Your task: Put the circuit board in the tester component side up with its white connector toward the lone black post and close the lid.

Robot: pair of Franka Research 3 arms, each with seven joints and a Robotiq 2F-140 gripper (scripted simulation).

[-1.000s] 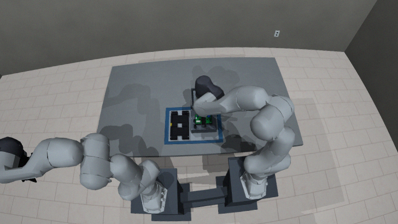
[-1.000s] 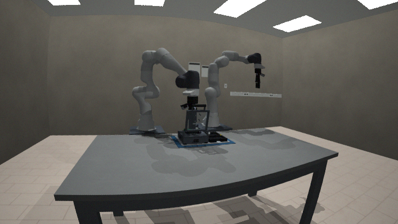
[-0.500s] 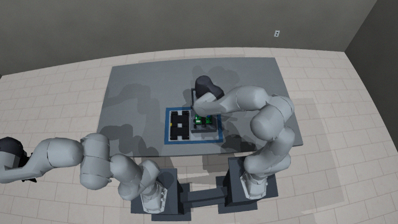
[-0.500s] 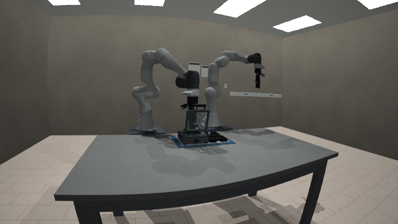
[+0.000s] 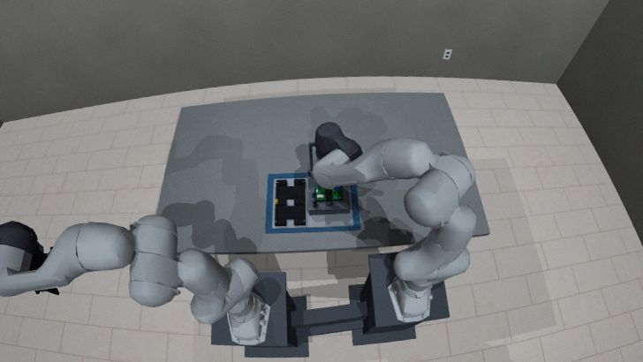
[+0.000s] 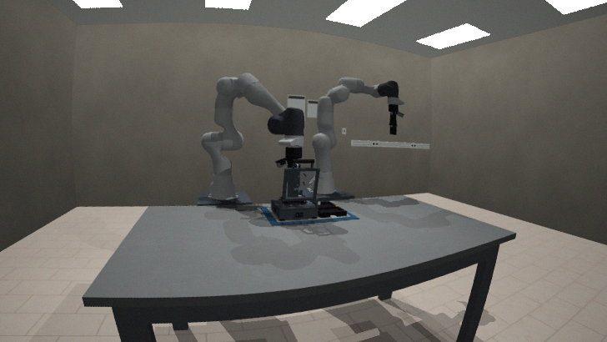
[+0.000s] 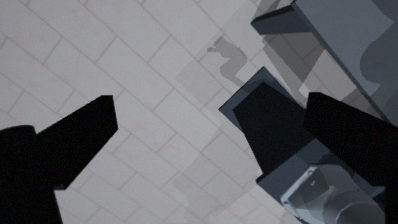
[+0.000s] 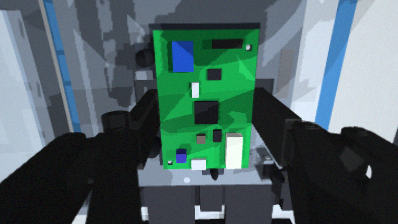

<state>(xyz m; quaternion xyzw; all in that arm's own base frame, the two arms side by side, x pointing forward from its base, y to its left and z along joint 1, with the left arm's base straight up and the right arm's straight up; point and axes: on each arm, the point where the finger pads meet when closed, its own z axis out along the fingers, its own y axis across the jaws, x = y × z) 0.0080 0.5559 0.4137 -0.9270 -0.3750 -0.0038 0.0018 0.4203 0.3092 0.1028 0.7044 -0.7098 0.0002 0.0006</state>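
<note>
Now: right hand 20 mm above the green circuit board. Also, from my right hand: clear lid: 120 mm ahead, 10 mm to the right, 80 mm above; then nest: 10 mm ahead, 30 mm below; then black tray: 10 mm ahead, 170 mm to the left, 80 mm below.
</note>
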